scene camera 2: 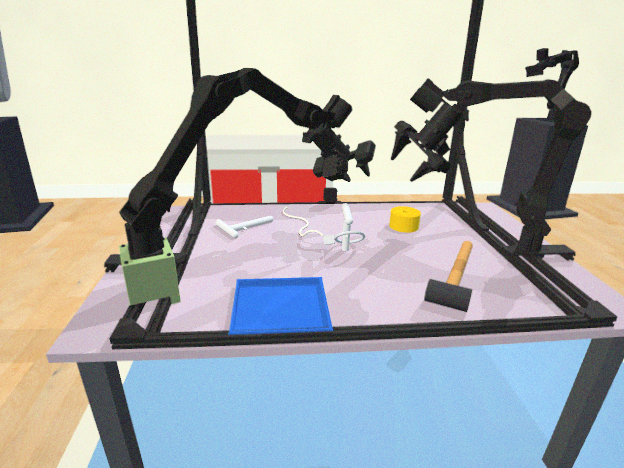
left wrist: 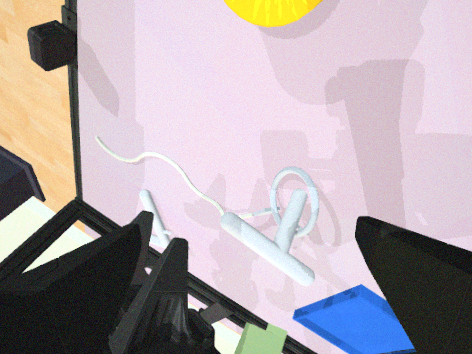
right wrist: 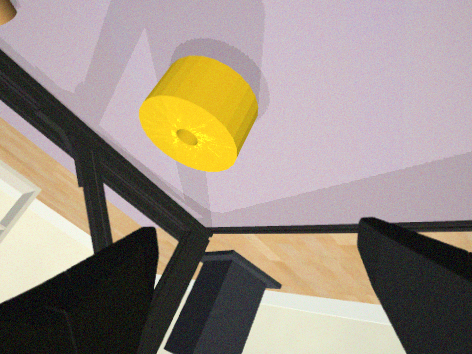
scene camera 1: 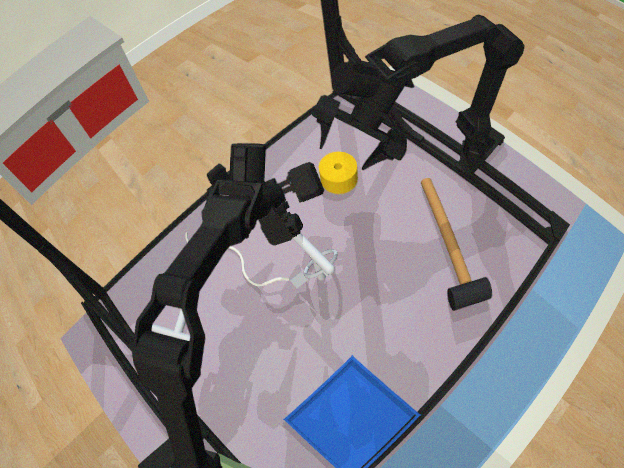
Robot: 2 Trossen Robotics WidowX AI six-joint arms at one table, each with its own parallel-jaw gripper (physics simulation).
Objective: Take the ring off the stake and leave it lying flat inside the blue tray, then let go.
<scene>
My left gripper [scene camera 1: 341, 158] is open, with nothing in its grasp. Also in view: a yellow cylinder [scene camera 1: 338, 171]. A hammer [scene camera 1: 469, 292] rests on the table. I also see my right gripper [scene camera 1: 290, 189], a ring [left wrist: 273, 209], a blue tray [scene camera 2: 272, 303] and a white stake [left wrist: 289, 224].
The yellow cylinder also shows in the right wrist view [right wrist: 200, 113]. The hammer shows as well in scene camera 2 [scene camera 2: 450, 294]. My left gripper also shows in scene camera 2 [scene camera 2: 400, 170] and in the left wrist view [left wrist: 249, 230]. The left wrist view misses the hammer: it is out of frame.
</scene>
